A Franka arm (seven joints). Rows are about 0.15 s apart.
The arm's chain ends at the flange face. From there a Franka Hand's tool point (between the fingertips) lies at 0.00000 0.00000 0.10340 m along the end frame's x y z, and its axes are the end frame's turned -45 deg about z.
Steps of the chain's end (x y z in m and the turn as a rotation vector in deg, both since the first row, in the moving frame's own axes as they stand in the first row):
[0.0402 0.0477 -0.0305 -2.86 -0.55 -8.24]
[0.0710 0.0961 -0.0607 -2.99 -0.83 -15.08]
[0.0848 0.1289 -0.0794 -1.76 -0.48 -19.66]
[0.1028 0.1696 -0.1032 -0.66 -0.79 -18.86]
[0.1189 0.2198 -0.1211 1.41 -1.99 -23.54]
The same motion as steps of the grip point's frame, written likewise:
[-0.0094 0.0654 -0.0306 -1.63 -2.41 -8.24]
[-0.0222 0.1215 -0.0609 -1.53 -2.70 -15.08]
[-0.0337 0.1532 -0.0795 -0.91 -1.58 -19.66]
[-0.0491 0.1928 -0.1032 0.09 -1.03 -18.86]
[-0.0729 0.2354 -0.1212 2.40 -0.41 -23.54]

